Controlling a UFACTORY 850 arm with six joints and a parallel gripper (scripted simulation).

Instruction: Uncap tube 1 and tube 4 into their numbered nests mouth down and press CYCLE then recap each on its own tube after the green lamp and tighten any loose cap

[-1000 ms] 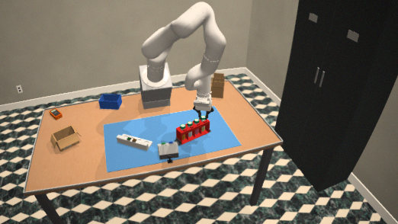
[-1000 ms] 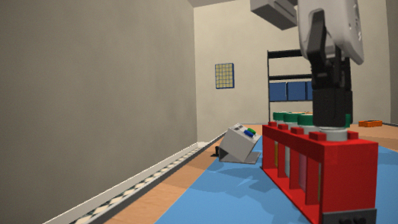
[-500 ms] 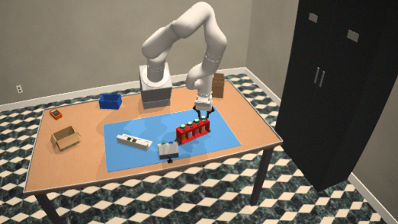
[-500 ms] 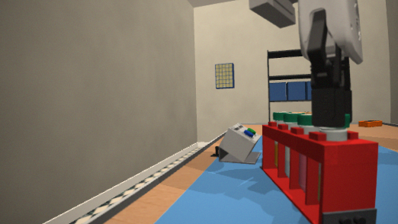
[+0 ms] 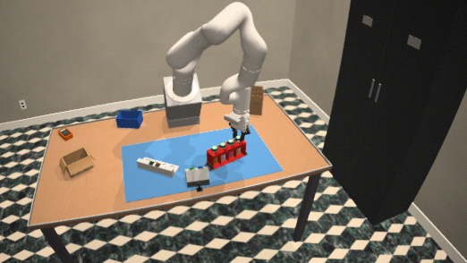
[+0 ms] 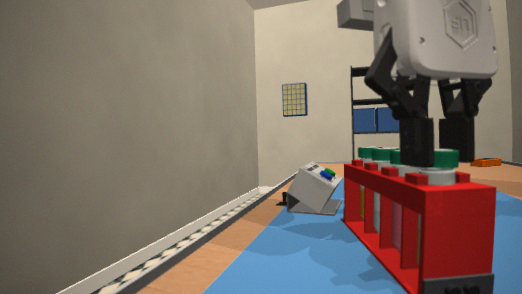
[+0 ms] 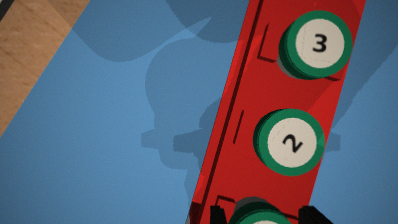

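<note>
My gripper is now 10 mm above the green cap. Also, from my hand: key housing 250 mm to the right, 160 mm ahead, 80 mm below; then blue cycle key 230 mm to the right, 140 mm ahead, 60 mm below; then tube cap 140 mm to the right, 60 mm ahead, 20 mm below.
</note>
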